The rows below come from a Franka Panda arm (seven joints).
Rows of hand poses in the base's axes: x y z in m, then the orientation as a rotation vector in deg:
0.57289, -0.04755, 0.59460, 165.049, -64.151, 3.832
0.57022, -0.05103, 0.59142, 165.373, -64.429, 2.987
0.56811, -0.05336, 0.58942, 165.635, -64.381, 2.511
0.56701, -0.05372, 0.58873, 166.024, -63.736, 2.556
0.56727, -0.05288, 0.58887, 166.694, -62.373, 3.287
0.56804, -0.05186, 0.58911, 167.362, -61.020, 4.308
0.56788, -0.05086, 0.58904, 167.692, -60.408, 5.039
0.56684, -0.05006, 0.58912, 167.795, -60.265, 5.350
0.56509, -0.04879, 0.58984, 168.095, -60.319, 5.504
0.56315, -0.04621, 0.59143, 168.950, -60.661, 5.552
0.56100, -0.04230, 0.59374, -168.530, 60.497, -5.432
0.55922, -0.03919, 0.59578, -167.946, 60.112, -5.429
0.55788, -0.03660, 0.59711, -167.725, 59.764, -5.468
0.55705, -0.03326, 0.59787, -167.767, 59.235, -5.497
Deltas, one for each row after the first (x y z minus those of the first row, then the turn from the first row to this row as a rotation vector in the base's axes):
-0.00267, -0.00348, -0.00318, 0.561, 0.370, -0.097
-0.00478, -0.00581, -0.00518, 0.876, 0.582, -0.010
-0.00588, -0.00617, -0.00587, 0.983, 0.523, 0.471
-0.00562, -0.00533, -0.00573, 0.947, 0.060, 1.460
-0.00485, -0.00431, -0.00549, 0.866, -0.584, 2.445
-0.00501, -0.00331, -0.00556, 0.803, -1.050, 2.901
-0.00605, -0.00251, -0.00548, 0.784, -1.253, 3.016
-0.00780, -0.00124, -0.00476, 1.034, -1.449, 3.057
-0.00974, 0.00134, -0.00317, 1.888, -1.795, 3.057
-0.01189, 0.00525, -0.00086, 3.089, -2.189, 3.090
-0.01367, 0.00836, 0.00118, 3.717, -2.443, 3.211
-0.01501, 0.01095, 0.00251, 4.006, -2.584, 3.382
-0.01584, 0.01429, 0.00327, 4.121, -2.644, 3.715

